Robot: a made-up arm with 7 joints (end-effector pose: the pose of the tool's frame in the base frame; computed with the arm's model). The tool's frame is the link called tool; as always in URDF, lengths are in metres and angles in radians.
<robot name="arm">
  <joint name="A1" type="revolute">
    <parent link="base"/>
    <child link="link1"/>
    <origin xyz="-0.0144 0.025 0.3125"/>
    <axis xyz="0 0 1"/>
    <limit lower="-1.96" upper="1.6"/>
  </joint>
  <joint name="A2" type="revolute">
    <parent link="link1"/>
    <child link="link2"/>
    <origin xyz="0.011 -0.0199 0.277" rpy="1.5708 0 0"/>
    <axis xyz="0 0 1"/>
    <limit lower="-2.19" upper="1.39"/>
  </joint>
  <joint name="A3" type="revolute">
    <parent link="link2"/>
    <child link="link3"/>
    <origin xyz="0.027 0.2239 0.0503" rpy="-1.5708 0 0"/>
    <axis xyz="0 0 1"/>
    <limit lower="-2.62" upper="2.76"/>
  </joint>
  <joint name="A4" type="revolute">
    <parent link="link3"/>
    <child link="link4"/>
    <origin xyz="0.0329 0.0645 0.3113" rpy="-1.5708 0 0"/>
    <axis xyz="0 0 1"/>
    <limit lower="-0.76" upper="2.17"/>
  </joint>
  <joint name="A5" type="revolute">
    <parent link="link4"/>
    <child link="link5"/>
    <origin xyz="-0.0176 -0.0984 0.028" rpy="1.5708 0 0"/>
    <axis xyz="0 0 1"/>
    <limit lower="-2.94" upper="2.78"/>
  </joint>
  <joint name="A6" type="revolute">
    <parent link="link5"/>
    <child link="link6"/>
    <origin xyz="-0.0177 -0.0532 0.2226" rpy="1.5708 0 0"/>
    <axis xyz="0 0 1"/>
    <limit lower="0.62" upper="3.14"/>
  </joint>
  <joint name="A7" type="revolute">
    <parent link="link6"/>
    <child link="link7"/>
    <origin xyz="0.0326 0.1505 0.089" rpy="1.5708 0 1.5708"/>
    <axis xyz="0 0 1"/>
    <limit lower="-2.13" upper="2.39"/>
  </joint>
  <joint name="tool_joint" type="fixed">
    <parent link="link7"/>
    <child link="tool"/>
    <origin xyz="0.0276 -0.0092 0.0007" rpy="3.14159 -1.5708 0"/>
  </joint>
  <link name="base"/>
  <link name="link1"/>
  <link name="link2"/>
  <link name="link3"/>
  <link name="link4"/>
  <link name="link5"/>
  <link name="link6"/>
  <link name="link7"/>
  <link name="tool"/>
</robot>
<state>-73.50 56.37 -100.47 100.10 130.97 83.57 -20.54</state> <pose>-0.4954 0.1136 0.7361 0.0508 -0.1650 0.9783 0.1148</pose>
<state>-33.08 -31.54 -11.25 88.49 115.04 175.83 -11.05</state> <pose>0.3266 -0.2197 0.8246 0.2345 0.2703 -0.3427 -0.8686</pose>
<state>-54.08 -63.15 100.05 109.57 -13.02 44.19 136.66</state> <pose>0.6091 -0.1056 0.8334 0.0955 0.6699 0.6892 -0.2591</pose>
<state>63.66 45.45 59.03 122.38 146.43 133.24 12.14</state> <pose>-0.1671 -0.0923 0.7529 0.5145 0.6457 0.5235 0.2104</pose>
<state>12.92 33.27 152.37 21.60 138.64 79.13 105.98</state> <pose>-0.7296 -0.1375 1.0713 0.2981 0.2168 -0.8645 0.3419</pose>
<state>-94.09 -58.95 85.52 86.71 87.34 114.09 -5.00</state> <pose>0.1891 -0.4665 0.6850 0.3082 0.9115 -0.1197 -0.2448</pose>
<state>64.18 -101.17 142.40 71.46 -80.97 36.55 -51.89</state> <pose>0.3161 0.8616 0.8354 0.2505 -0.0545 -0.1704 0.9514</pose>
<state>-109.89 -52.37 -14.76 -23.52 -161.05 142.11 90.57</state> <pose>-0.0390 -0.6848 0.9678 0.3982 -0.4883 0.5269 -0.5704</pose>
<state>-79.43 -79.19 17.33 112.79 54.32 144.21 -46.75</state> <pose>-0.0061 -0.4950 0.4102 0.5225 0.2403 0.4958 -0.6507</pose>
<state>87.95 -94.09 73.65 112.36 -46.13 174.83 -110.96</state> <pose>-0.1941 0.6360 0.4974 0.4859 0.0928 -0.4173 0.7623</pose>
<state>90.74 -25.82 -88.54 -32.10 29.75 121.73 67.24</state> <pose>-0.1266 0.2373 1.2764 0.1290 0.2603 -0.5102 0.8095</pose>
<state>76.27 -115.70 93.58 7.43 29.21 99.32 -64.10</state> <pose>0.2635 0.7271 0.1003 0.7438 0.2302 0.4682 0.4179</pose>
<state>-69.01 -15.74 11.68 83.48 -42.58 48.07 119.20</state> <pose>0.2778 -0.5786 1.2286 0.4321 0.5586 -0.1662 -0.6882</pose>
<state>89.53 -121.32 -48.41 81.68 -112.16 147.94 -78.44</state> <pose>0.0677 0.3912 -0.0592 0.6381 0.2077 0.3338 -0.6620</pose>
